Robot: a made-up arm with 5 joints.
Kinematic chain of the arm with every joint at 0, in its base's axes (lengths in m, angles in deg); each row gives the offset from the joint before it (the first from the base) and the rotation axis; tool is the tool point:
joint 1: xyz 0 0 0.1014 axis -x
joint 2: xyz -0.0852 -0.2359 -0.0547 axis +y
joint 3: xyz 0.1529 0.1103 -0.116 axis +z
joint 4: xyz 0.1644 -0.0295 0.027 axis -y
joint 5: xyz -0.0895 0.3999 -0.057 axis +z
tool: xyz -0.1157 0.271 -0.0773
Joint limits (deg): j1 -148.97..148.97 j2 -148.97..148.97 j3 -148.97..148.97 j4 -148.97..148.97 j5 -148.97..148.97
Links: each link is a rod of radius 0.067 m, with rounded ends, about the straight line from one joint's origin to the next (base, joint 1, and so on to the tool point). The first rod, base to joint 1, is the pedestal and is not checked.
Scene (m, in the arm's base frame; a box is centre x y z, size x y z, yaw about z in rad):
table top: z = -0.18
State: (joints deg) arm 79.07 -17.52 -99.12 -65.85 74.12
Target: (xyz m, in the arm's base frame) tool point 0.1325 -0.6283 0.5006
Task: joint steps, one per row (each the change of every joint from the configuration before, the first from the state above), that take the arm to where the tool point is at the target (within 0.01 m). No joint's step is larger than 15 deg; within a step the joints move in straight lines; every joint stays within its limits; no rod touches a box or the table.
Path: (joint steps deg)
1: 3.77 13.14 -5.05 8.26 -5.03
2: 3.76 13.15 -5.05 8.25 -5.02
3: 3.77 13.14 -5.05 8.26 -5.03
4: 3.76 13.15 -5.05 8.25 -5.02
5: 3.77 13.14 -5.05 8.26 -5.03
6: 3.76 13.14 -5.05 8.26 -5.02

